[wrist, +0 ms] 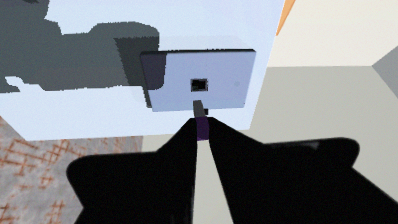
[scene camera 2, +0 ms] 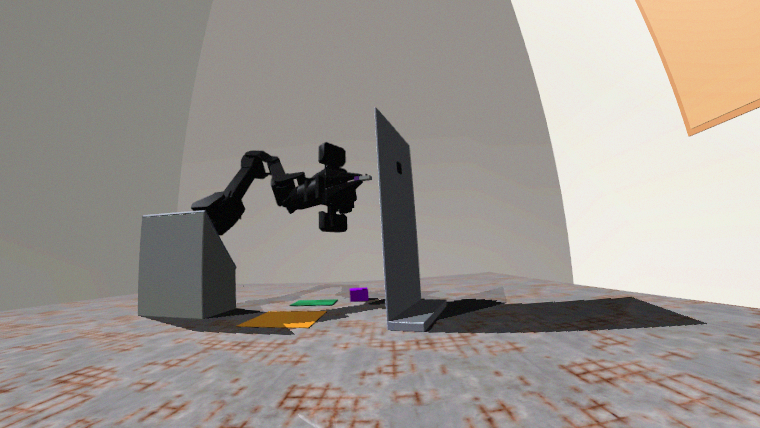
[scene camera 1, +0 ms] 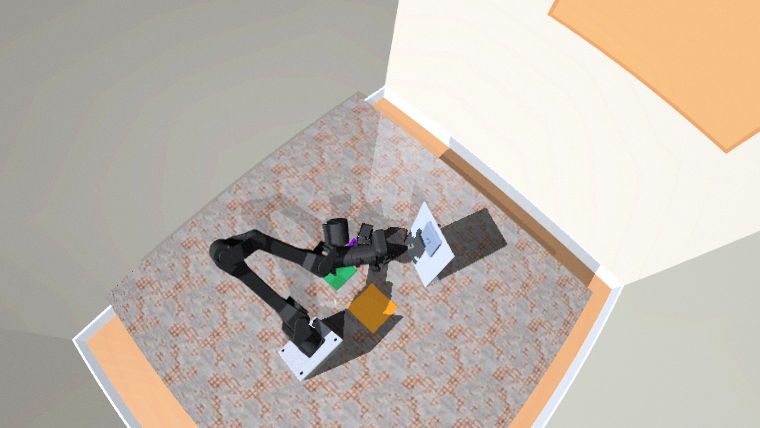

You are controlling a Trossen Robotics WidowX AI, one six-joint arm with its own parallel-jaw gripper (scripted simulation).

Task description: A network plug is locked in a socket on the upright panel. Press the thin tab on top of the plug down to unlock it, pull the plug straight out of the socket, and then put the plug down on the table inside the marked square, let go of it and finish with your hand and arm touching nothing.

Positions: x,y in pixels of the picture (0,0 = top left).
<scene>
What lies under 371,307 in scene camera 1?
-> An orange square.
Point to an upright panel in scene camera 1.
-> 431,253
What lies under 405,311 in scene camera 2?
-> An upright panel.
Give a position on an upright panel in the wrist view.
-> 76,76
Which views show my gripper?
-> The wrist view, scene camera 2 and scene camera 1: all of them.
</scene>
